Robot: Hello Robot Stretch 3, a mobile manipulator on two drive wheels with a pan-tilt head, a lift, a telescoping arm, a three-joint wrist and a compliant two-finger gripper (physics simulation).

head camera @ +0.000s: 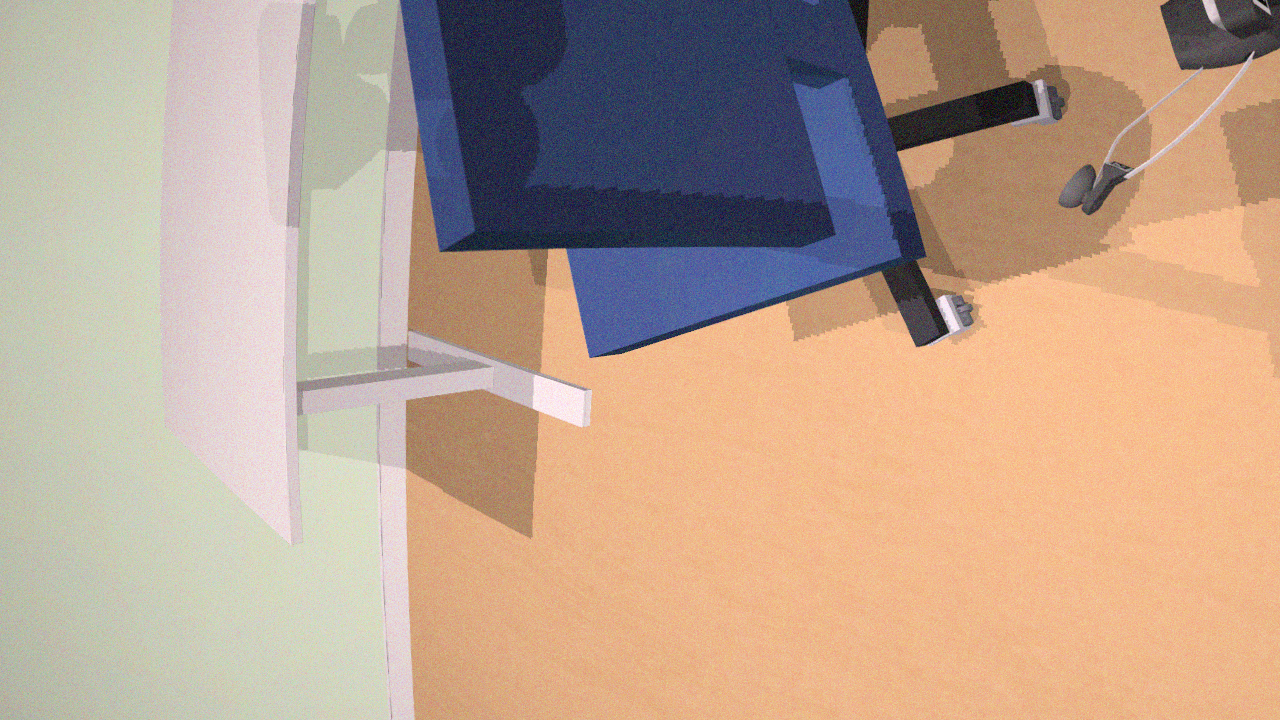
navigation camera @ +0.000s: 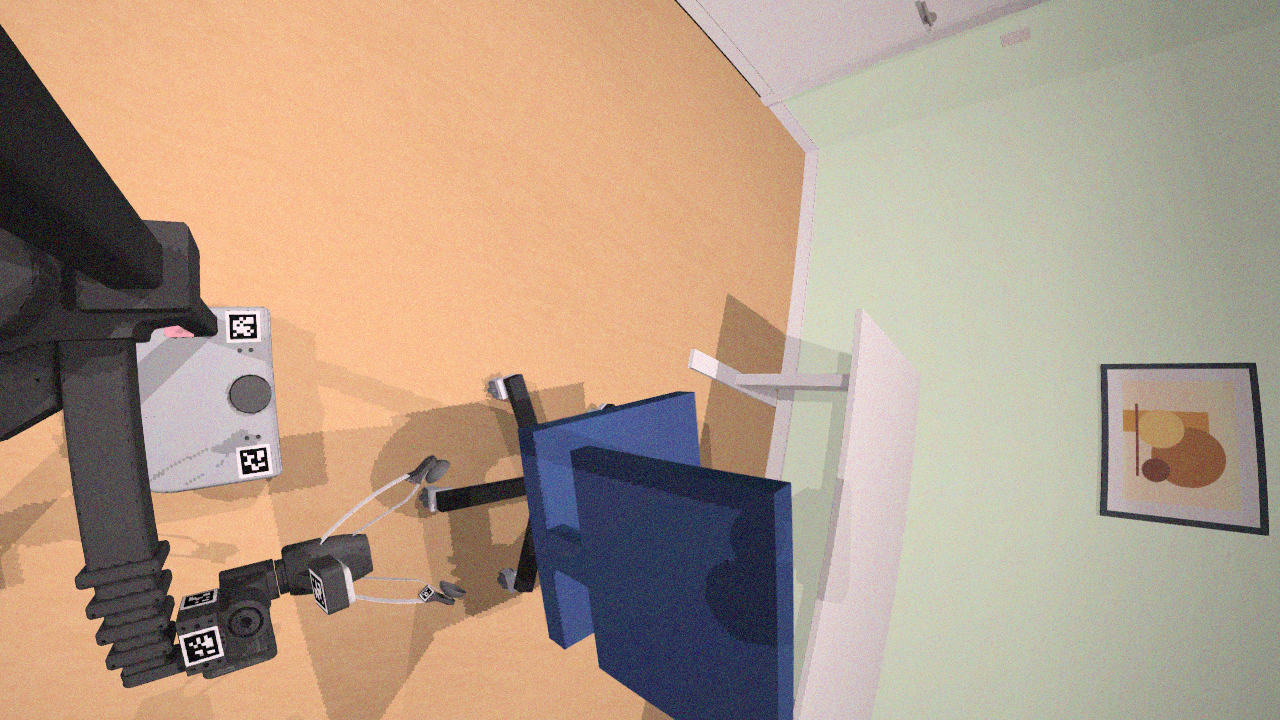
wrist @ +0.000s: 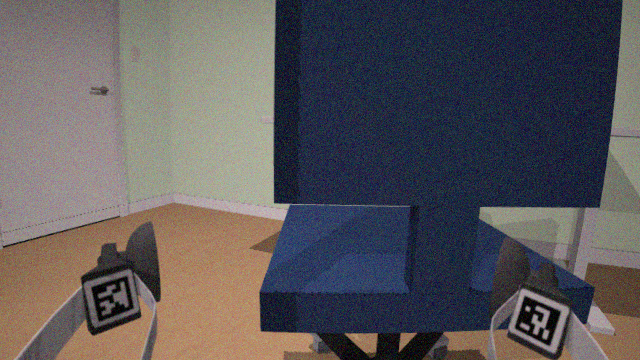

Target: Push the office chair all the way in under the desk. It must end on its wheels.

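Where they show: gripper, fingertip midpoint: (head camera: 1028,85) (navigation camera: 456,528) (wrist: 325,260); robot's base at its link origin: (navigation camera: 249,390).
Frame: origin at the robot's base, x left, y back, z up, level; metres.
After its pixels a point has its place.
Note:
The blue office chair (head camera: 680,134) {y -0.466, x -0.200, z 0.775 m} (navigation camera: 680,573) {y -0.470, x -0.272, z 0.826 m} (wrist: 450,100) {y -0.473, x -0.332, z 0.720 m} stands upright on its wheeled black base, at an angle in front of the white desk (head camera: 228,268) {y -1.587, x -0.371, z 0.721 m} (navigation camera: 881,429) {y -1.641, x -0.279, z 0.720 m}. Its backrest hides part of the seat and part of the desk. In the wrist view the back of the chair faces me, right of centre. My gripper (navigation camera: 440,530) {y -0.240, x -0.192, z 0.616 m} (wrist: 325,260) {y -0.240, x -0.192, z 0.616 m} is open and empty, with its fingers wide apart. It is behind the chair, on the side away from the desk, with a gap to the seat and backrest. In the head view, part of it shows at the top right.
The desk's white foot (head camera: 562,402) (navigation camera: 711,364) stands on the floor beyond the seat corner. A green wall (head camera: 80,582) {y -2.361, x 0.199, z 0.979 m} (navigation camera: 1011,268) {y -2.401, x 0.306, z 1.089 m} is behind the desk, with a framed picture (navigation camera: 1186,452) {y -2.118, x -0.389, z 1.640 m}. A white door (wrist: 55,110) {y -1.849, x 1.529, z 0.774 m} is at the left in the wrist view. My grey base (navigation camera: 196,420) {y 0.092, x -0.041, z 0.160 m} is behind the chair.

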